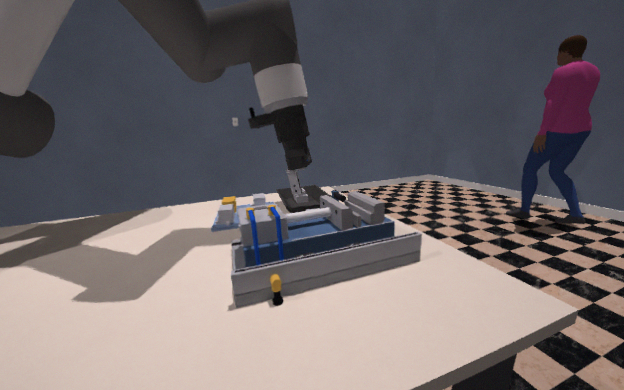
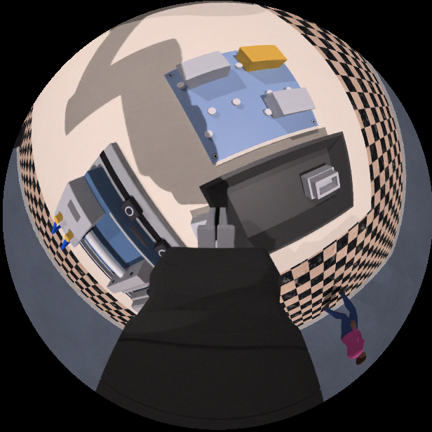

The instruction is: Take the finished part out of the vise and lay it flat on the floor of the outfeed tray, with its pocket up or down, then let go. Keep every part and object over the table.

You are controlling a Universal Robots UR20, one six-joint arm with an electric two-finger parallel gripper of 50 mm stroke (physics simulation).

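Frame: origin at the arm's base, x up, y right, z ahead, level; centimetres.
Where they show: gripper, fingertip midpoint: (image 1: 297, 193).
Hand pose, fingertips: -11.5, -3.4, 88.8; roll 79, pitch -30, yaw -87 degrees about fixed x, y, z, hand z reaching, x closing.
Observation:
Each offset is from my fingertips to the centre of the thing, as dx, dy, dz.
My gripper (image 1: 300, 197) (image 2: 217, 217) is shut, its fingertips together with no part seen between them, over the near end of the dark outfeed tray (image 2: 265, 205). A grey stepped block (image 2: 320, 184) stands on the tray floor at the far end, its rectangular pocket facing up. A pale grey piece (image 2: 199, 223) shows beside the fingers, outside the tray's near wall; the fingers hide part of it, and I cannot tell what it is. The vise {-2.6, +18.6, -1.8} (image 1: 337, 212) (image 2: 131, 276) stands on the other side of the gripper. Its jaw gap is partly hidden, and no finished part can be made out there.
A blue plate (image 2: 245, 122) beside the tray bears pegs, a yellow block {-4.9, -17.1, -16.8} (image 1: 229, 200) (image 2: 261, 56) and grey blocks (image 2: 204, 68) (image 2: 292, 101). A long grey rail {-4.0, +27.5, -1.8} (image 1: 325, 264) runs along the vise base. A person (image 1: 570, 100) (image 2: 353, 340) stands beyond the table edge.

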